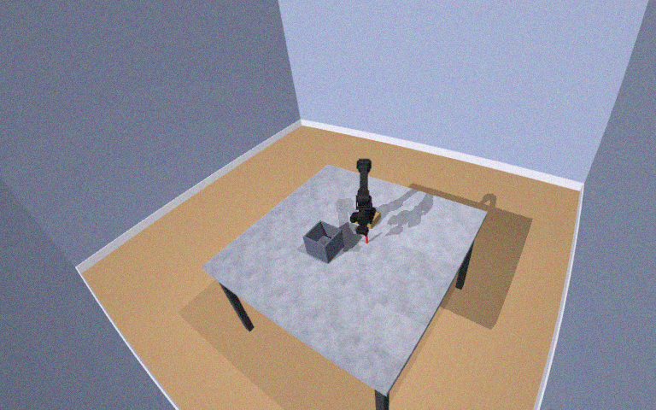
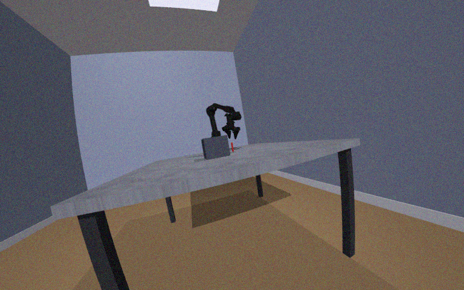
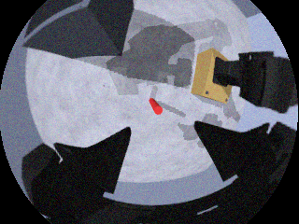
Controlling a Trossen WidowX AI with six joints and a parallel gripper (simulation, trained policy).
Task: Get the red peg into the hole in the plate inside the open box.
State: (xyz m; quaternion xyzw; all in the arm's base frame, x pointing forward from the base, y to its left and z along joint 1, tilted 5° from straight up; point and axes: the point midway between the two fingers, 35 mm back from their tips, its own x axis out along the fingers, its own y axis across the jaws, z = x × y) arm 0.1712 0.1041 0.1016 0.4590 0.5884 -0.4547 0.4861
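Now: gripper tip 10 mm to the left of the red peg and 70 mm above it. Also, from my gripper tip: plate: 150 mm ahead, 210 mm to the right, 60 mm below.
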